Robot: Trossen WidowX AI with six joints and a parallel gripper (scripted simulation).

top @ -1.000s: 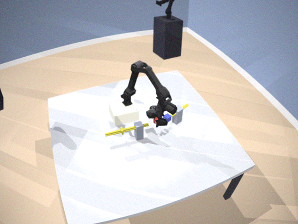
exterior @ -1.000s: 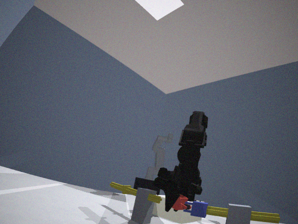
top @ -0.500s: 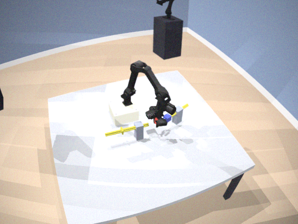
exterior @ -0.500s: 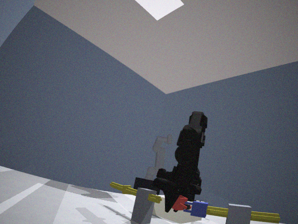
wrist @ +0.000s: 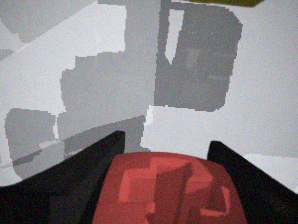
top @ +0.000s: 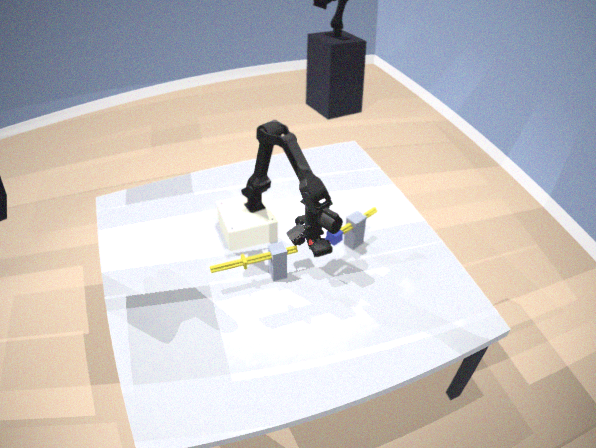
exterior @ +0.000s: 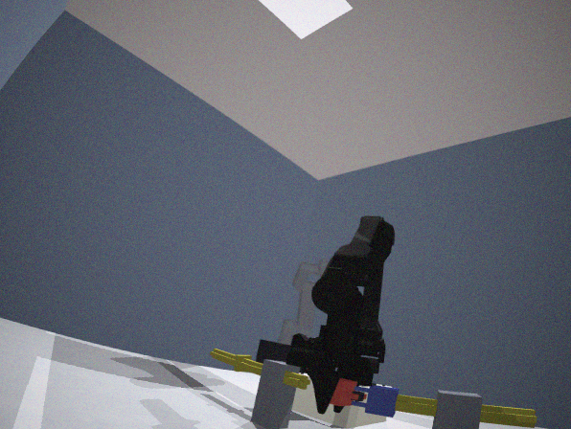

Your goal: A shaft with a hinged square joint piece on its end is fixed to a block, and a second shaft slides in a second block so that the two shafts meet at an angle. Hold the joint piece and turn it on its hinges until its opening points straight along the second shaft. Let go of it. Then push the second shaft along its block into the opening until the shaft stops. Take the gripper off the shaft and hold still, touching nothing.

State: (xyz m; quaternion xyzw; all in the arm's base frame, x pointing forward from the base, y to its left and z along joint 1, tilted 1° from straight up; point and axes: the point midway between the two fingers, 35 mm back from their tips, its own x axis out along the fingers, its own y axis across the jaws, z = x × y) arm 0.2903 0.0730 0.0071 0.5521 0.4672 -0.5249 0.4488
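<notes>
The red square joint piece is 4 cm above my gripper tip and 2 cm to the left of it.
</notes>
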